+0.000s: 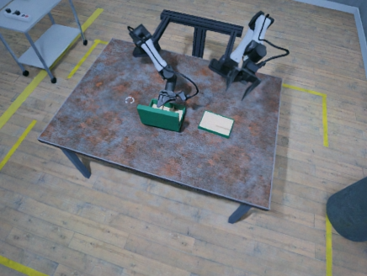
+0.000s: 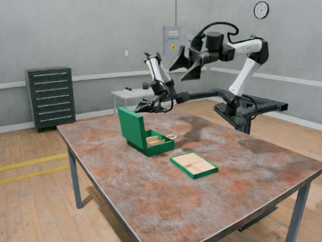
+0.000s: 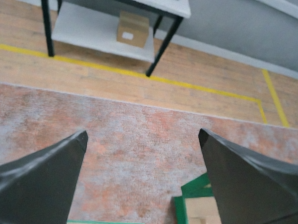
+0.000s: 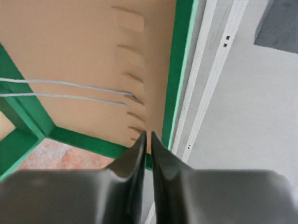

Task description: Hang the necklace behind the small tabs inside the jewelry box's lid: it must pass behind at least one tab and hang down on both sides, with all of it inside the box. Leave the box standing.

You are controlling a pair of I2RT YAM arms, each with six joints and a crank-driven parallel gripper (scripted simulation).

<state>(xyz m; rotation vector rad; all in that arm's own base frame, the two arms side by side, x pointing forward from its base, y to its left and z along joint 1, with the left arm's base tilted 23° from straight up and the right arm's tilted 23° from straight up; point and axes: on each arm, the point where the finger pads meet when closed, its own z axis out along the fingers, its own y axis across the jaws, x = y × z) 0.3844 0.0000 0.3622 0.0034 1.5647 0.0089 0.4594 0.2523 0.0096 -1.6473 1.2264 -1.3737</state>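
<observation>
Now: right hand 8 cm past the green jewelry box and 11 cm above it. From my right hand the other things lie so: shallow green tray (15 cm behind, 35 cm to the left, 22 cm below).
</observation>
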